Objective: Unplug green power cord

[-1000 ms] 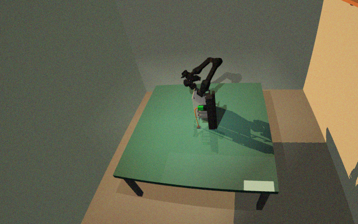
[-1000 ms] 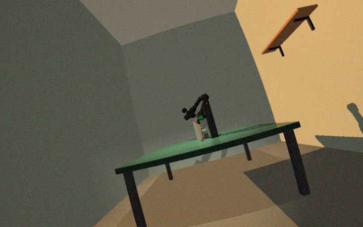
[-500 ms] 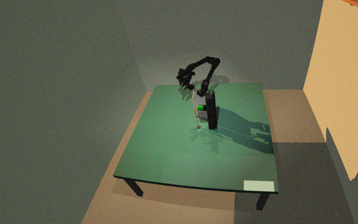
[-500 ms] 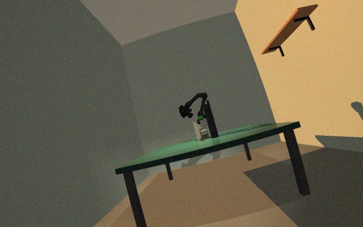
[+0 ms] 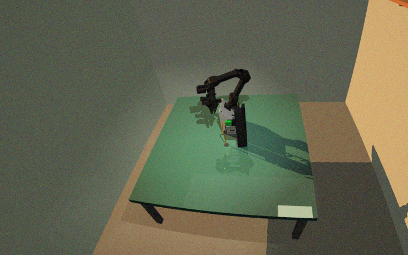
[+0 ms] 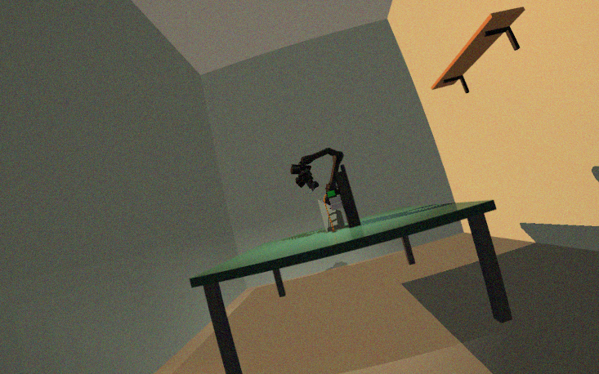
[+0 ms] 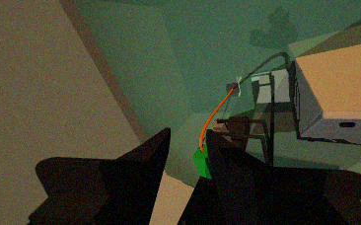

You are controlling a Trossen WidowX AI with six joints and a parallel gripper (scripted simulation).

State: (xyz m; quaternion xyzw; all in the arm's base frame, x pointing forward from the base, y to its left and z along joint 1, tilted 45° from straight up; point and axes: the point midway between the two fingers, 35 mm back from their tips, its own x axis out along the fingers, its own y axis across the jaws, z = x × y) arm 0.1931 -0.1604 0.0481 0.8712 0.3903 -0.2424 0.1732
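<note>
My gripper tip is 40 mm short of the green plug, 130 mm to the right of it and 50 mm above it.
</note>
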